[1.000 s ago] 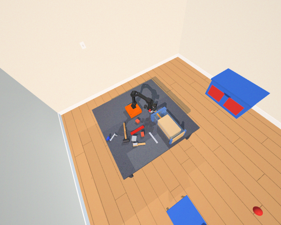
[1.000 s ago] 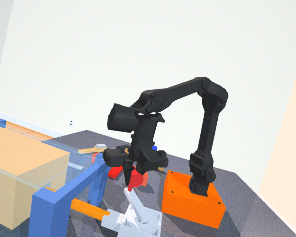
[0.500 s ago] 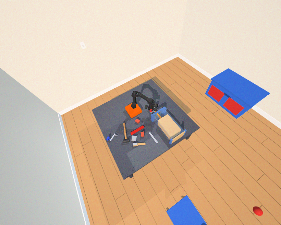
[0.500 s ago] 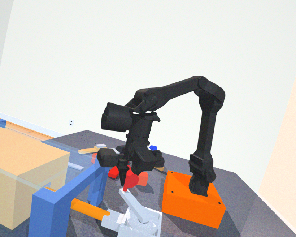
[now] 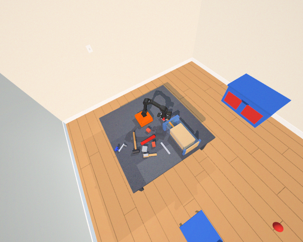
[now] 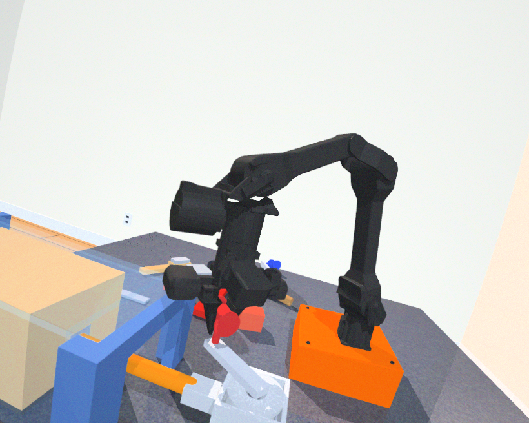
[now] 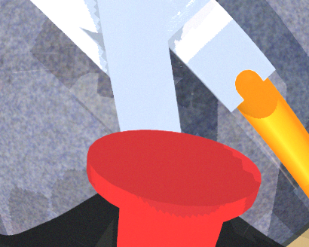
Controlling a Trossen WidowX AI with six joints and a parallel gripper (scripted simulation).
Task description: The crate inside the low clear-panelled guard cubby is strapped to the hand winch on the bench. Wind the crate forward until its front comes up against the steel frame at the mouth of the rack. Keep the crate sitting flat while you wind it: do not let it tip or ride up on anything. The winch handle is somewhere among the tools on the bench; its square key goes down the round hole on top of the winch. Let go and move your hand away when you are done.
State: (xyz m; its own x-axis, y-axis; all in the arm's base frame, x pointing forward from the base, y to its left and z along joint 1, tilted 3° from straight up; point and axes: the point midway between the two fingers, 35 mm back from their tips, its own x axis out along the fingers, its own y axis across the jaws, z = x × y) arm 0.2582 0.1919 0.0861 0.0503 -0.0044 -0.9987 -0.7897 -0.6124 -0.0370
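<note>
Now: the winch handle 30 mm behind my gripper tip, 20 mm to the left of it and 10 mm below it. Also, from my gripper tip: blue frame 80 mm ahead, 60 mm to the left, 10 mm below; white winch 100 mm behind, 50 mm to the left, 80 mm below; red knob 20 mm above.
</note>
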